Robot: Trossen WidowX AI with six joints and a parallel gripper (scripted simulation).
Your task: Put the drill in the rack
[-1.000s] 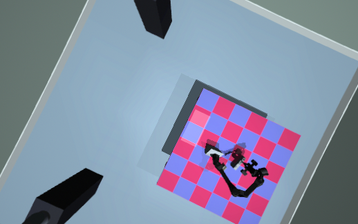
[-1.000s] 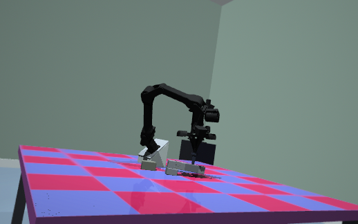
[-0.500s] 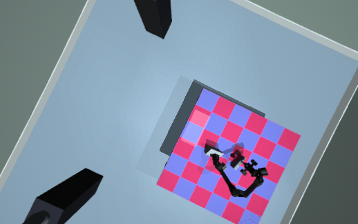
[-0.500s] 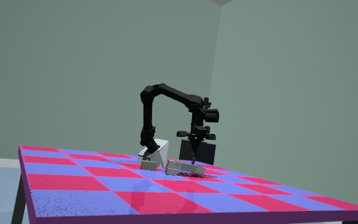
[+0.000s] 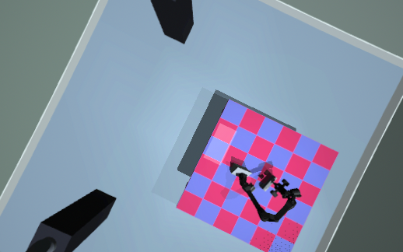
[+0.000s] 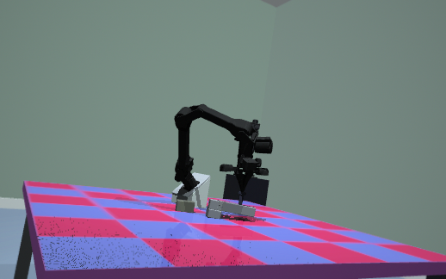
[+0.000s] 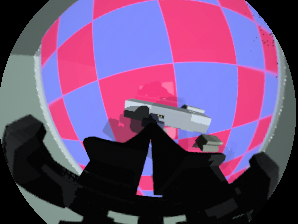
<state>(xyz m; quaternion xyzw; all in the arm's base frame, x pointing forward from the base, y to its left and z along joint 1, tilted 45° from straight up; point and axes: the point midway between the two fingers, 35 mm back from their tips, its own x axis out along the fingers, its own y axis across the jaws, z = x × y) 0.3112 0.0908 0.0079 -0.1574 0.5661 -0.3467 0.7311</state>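
Right now my gripper tip is 4 cm above the dark key pin. Round my gripper tip: grey rack (14 cm behind, 17 cm to the right, 9 cm below); drill (3 cm behind, 6 cm to the right, 6 cm below); grey housing block (2 cm behind, 4 cm to the right, 7 cm below).
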